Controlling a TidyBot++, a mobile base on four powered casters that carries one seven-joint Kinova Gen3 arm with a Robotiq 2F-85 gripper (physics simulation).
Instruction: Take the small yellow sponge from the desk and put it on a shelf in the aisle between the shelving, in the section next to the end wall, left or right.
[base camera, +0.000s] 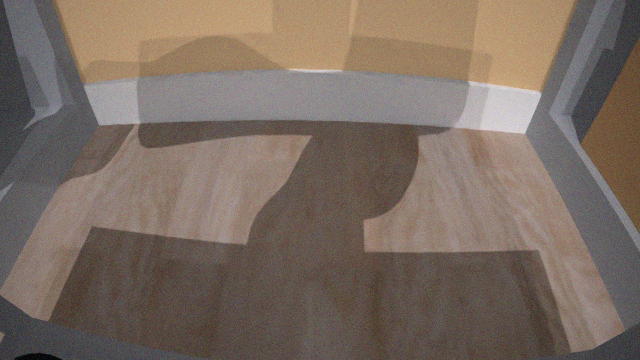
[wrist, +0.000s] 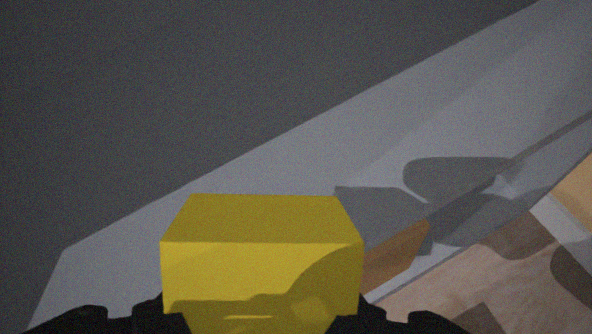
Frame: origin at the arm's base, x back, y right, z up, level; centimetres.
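Seen in the pictures: gripper, fingertip midpoint: (wrist: 263, 299).
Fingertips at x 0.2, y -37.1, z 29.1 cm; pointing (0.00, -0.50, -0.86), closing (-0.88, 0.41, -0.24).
Observation:
Pixels of each thing's middle, then the offset from my fingertips to it. "spot": a spot on its surface instead. Level surfaces: height alone.
- small yellow sponge, body centre: (wrist: 261, 330) dx +0.3, dy +1.5, dz +1.6 cm
- light grey shelf surface, its level: dz -15.4 cm
- wood floor, its level: dz -68.8 cm
- brown panel, surface spot: (base camera: 620, 130) spot: dx -41.7, dy +78.1, dz -54.0 cm
The small yellow sponge (wrist: 262, 270) shows at the bottom middle of the wrist view, as a block with its top and front faces visible. My gripper (wrist: 263, 299) is shut on it, with a black finger at each side. Behind and beyond the sponge, a light grey shelf surface (wrist: 300, 165) runs diagonally from lower left to upper right. Dark shadows lie on it right of the sponge. I cannot tell how far the sponge is above or from that surface. The gripper and sponge do not show in the base camera view.
In the base camera view, the tan end wall (base camera: 200, 20) with its white baseboard (base camera: 300, 95) stands ahead across the aisle. Grey shelving stands at the left (base camera: 45, 145) and at the right (base camera: 575, 175). The arm's shadow falls on the wood floor (base camera: 475, 200). A brown panel (base camera: 620, 130) shows far right.

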